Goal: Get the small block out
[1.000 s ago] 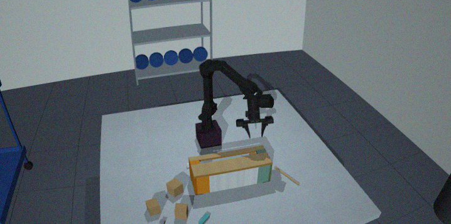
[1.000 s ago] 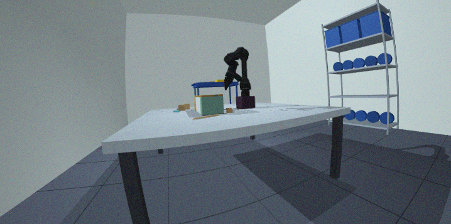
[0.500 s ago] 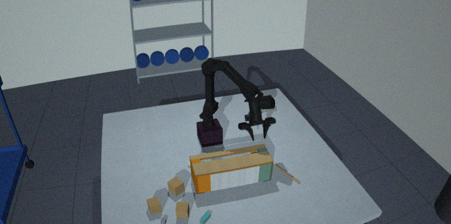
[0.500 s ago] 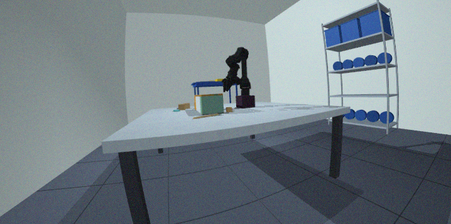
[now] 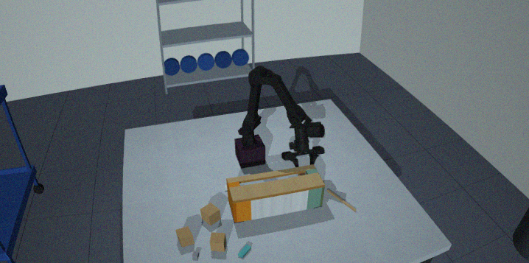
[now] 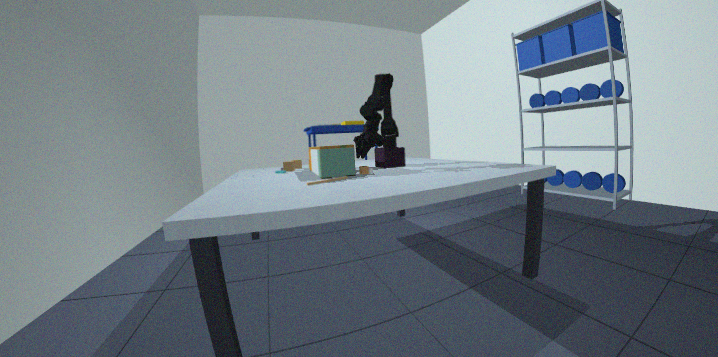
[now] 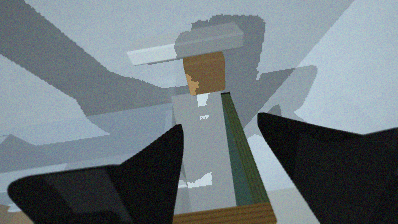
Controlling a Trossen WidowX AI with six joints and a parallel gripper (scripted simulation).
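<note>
The tan block is 2 cm behind my gripper tip and 5 cm below it. The rest, counted from my gripper tip: thin wooden stick (17 cm ahead, 11 cm to the left, 7 cm below); then box (6 cm ahead, 17 cm to the right, 1 cm below); then teal piece (32 cm ahead, 37 cm to the right, 6 cm below).
</note>
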